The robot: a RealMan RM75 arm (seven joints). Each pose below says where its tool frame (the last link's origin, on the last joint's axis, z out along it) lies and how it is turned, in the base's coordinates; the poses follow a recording.
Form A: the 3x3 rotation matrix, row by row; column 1 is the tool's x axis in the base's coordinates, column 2 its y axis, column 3 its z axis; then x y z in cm. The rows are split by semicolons.
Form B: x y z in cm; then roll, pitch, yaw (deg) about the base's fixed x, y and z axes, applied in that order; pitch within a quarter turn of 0, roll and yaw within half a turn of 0. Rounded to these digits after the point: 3 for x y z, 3 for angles. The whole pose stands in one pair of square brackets.
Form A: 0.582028 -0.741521 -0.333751; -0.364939 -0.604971 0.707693; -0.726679 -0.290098 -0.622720; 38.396 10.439 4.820
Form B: [38.396 10.439 4.820 -155.021 46.609 -32.088]
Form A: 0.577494 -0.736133 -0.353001; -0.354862 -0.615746 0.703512; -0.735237 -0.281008 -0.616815; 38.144 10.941 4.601
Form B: [38.144 10.941 4.601 -155.507 47.327 -31.570]
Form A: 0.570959 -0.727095 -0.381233; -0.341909 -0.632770 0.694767; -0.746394 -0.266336 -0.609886; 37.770 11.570 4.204
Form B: [37.770 11.570 4.204 -156.409 48.279 -30.915]
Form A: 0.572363 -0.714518 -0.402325; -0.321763 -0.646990 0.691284; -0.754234 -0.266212 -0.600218; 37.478 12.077 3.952
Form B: [37.478 12.077 3.952 -156.081 48.959 -29.343]
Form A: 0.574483 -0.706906 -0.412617; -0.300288 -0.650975 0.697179; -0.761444 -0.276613 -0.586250; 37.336 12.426 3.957
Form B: [37.336 12.426 3.957 -154.740 49.592 -27.597]
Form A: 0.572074 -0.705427 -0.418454; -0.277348 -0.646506 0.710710; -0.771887 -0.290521 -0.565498; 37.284 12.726 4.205
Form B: [37.284 12.726 4.205 -152.808 50.524 -25.865]
